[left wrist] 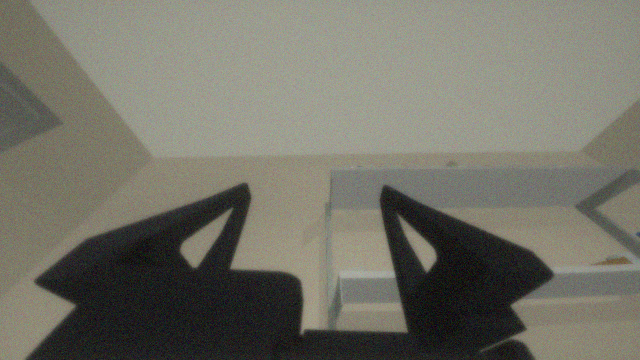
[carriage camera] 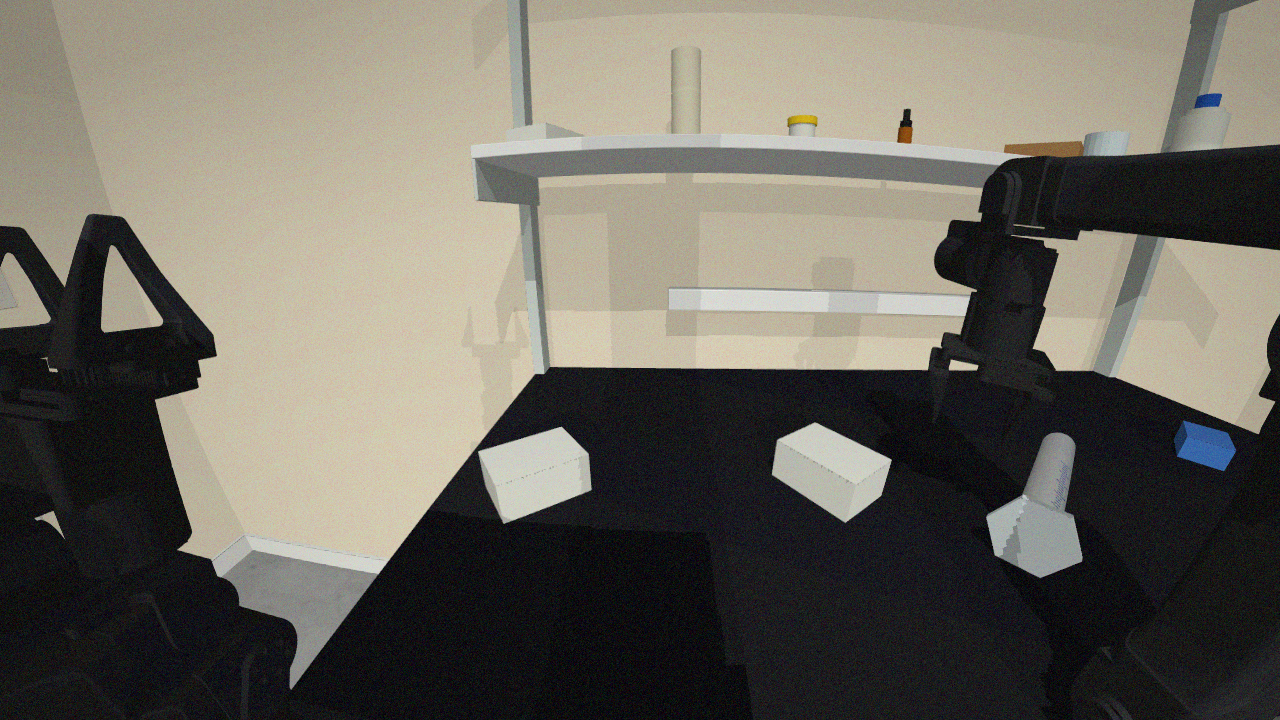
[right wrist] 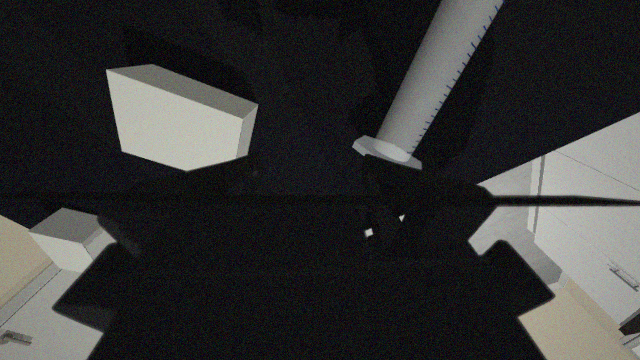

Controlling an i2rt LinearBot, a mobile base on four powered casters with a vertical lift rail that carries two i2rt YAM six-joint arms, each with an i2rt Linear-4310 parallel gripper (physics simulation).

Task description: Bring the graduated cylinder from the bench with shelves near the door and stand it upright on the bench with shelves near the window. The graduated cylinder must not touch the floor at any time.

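Places are measured from the left arm's base along level axes (x back, y right, z up), in millimetres.
Pixels of known places: left gripper, fingertip midpoint: [left wrist: 314, 191] [carriage camera: 52, 221]; right gripper, fingertip midpoint: [carriage camera: 966, 430] [right wrist: 313, 161].
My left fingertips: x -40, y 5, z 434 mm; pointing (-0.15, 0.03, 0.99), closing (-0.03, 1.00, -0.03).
For each thing: its top centre in the pictures, then the offset to it from my left fingertips. "*": a spot on its surface instead. Level surfaces: height alone.
- graduated cylinder, surface spot: [right wrist: 435, 80] * dx -218, dy +789, dz -308 mm
- black bench top, its level: dz -366 mm
- blue block, middle of its top: [carriage camera: 1208, 434] dx -361, dy +1280, dz -326 mm
- shelf, its level: dz +72 mm
- tall beige cylinder, surface spot: [carriage camera: 685, 89] * dx -601, dy +350, dz +197 mm
- yellow-lidded jar, surface spot: [carriage camera: 802, 125] * dx -578, dy +546, dz +135 mm
- small orange bottle, surface spot: [carriage camera: 904, 132] * dx -613, dy +743, dz +141 mm
- blue-capped bottle, surface spot: [carriage camera: 1201, 129] * dx -596, dy +1359, dz +201 mm
The graduated cylinder [carriage camera: 1049, 474] [right wrist: 435, 80] is a pale grey tube with blue marks and a hexagonal base. It lies on its side on the black bench top [carriage camera: 644, 474], at the right in the carriage view, base toward the camera. My right gripper [carriage camera: 975, 425] points down above the bench, behind and to the left of the cylinder in that view. Its fingers are apart with nothing between them; they blend into the dark in the right wrist view. My left gripper [carriage camera: 60, 223] [left wrist: 314, 191] is open and empty, pointing up at the left, away from the cylinder.
Two white boxes [carriage camera: 535, 474] [carriage camera: 830, 471] and a blue block [carriage camera: 1203, 445] sit on the bench. A shelf [carriage camera: 626, 161] above holds a tall beige cylinder [carriage camera: 685, 89], a yellow-lidded jar [carriage camera: 802, 125], a small orange bottle [carriage camera: 904, 132] and a blue-capped bottle [carriage camera: 1201, 129]. Grey posts stand at both ends.
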